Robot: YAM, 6 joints.
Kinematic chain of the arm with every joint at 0, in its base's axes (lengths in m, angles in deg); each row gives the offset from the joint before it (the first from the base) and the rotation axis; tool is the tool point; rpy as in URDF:
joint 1: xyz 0 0 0.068 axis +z
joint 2: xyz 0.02 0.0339 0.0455 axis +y
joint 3: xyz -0.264 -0.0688 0 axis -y
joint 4: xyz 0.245 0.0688 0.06 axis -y
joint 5: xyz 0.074 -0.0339 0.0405 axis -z
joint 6: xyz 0.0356 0 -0.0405 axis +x
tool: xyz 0 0 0 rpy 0 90 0
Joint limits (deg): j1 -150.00..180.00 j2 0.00..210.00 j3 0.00..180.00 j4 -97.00..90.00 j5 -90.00..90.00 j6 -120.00..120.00
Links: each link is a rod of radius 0.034 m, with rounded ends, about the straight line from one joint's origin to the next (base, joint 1, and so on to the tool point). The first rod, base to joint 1, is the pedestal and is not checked.
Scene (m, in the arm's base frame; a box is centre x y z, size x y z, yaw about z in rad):
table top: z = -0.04
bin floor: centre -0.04 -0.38 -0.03 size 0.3 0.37 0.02 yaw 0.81
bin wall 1: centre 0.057 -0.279 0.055 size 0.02 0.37 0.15 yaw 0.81
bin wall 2: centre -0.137 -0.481 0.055 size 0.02 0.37 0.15 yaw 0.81
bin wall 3: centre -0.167 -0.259 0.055 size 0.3 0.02 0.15 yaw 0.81
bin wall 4: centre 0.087 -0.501 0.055 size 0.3 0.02 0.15 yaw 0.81
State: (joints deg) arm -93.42 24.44 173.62 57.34 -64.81 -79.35
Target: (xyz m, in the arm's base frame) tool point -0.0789 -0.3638 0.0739
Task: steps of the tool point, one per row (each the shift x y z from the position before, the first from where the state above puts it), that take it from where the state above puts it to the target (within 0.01 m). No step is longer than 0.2 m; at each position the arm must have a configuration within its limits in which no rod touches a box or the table.
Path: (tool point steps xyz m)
1: 0.0086 -0.0683 0.1767
2: -0.0019 -0.1291 0.1419
3: -0.0146 -0.1708 0.0853
4: -0.0266 -0.1863 0.0166
5: -0.0341 -0.1728 -0.0528
6: -0.0349 -0.1336 -0.1106
7: -0.0281 -0.0762 -0.1467
8: -0.0145 -0.0120 -0.1560
9: 0.0028 0.0469 -0.1374

